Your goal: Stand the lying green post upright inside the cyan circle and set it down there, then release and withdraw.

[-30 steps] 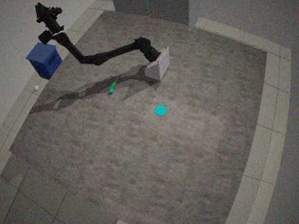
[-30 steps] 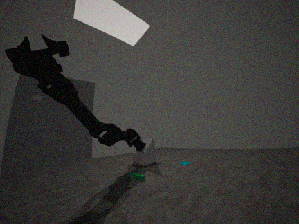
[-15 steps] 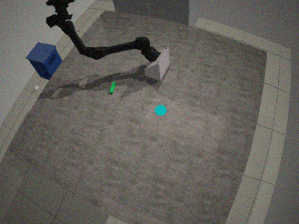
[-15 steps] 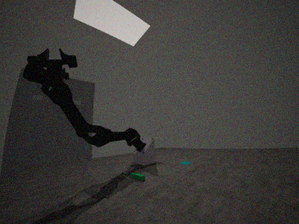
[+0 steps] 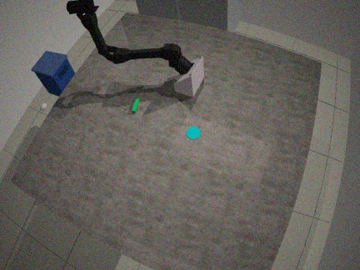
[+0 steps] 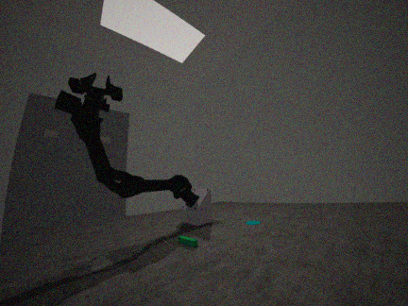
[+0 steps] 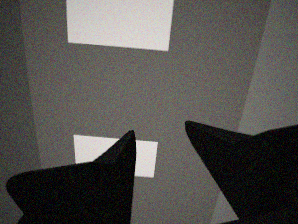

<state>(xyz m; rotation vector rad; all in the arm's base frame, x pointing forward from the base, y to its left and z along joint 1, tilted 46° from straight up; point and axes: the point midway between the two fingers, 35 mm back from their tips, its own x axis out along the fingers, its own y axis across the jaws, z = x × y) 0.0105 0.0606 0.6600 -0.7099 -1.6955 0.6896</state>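
The green post lies 17 cm ahead of my gripper tip, 28 cm to the left of it and 63 cm below it. From my gripper tip the other things lie so: cyan circle: 16 cm ahead, 58 cm to the left, 63 cm below.
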